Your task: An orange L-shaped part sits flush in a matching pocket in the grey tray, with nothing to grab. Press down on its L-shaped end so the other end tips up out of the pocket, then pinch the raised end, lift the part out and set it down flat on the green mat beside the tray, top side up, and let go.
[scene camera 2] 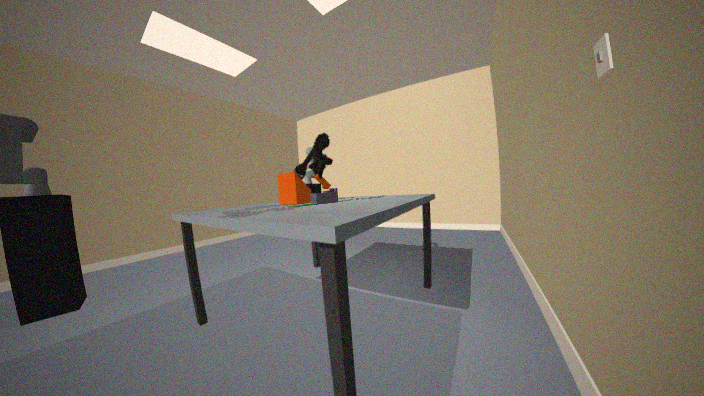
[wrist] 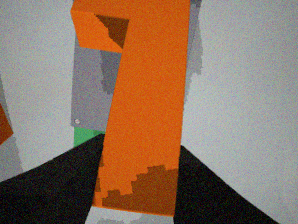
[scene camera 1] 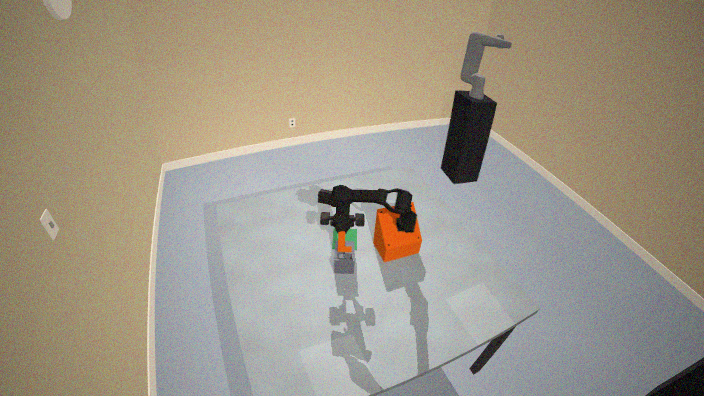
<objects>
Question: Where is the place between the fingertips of the gripper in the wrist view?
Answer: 140, 148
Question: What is the gripper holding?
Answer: An orange l-shaped part.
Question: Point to an orange l-shaped part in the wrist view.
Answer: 138, 169
</objects>
